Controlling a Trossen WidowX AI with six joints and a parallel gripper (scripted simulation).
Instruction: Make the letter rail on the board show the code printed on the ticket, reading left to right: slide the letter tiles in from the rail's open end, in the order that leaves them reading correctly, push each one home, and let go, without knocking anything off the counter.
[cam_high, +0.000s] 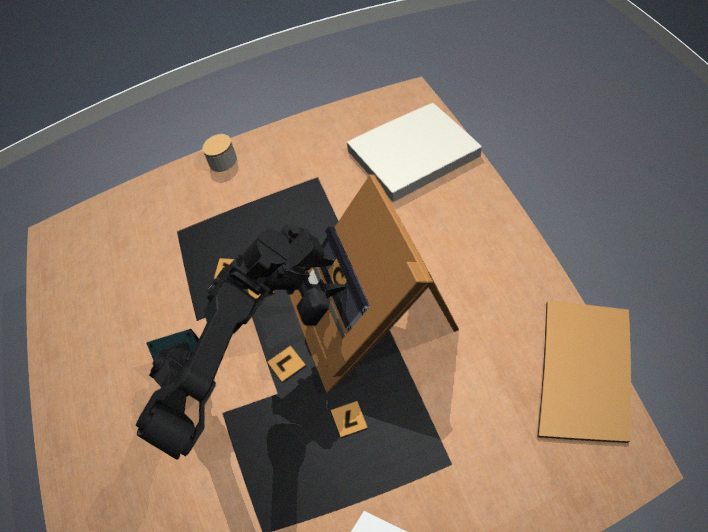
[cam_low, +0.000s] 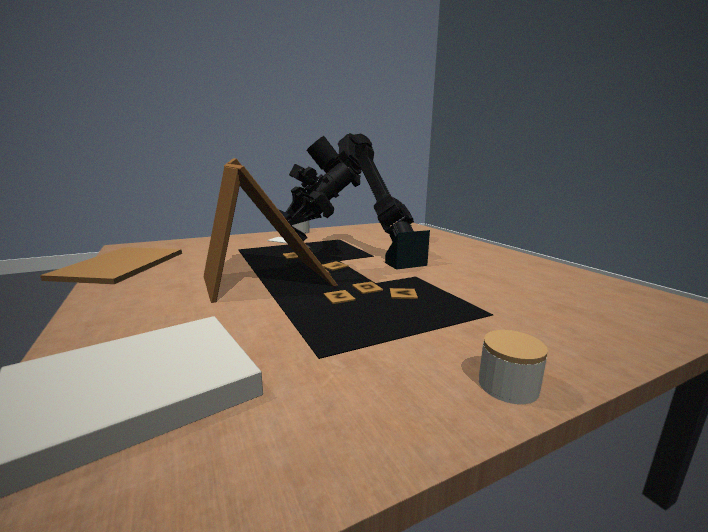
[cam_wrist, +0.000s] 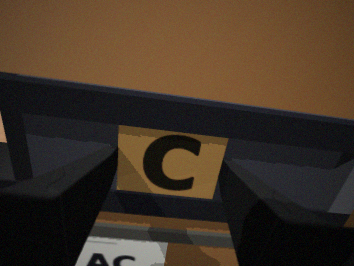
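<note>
My gripper tip is 8 cm above the white ticket, 6 cm past it and 3 cm to the right of it. Also, from my gripper tip: flat tan panel: 42 cm ahead, 32 cm to the right, 15 cm below; black mat: 16 cm behind, 15 cm below, 1 cm to the right; tile: 16 cm to the left, 15 cm below, 8 cm behind.
</note>
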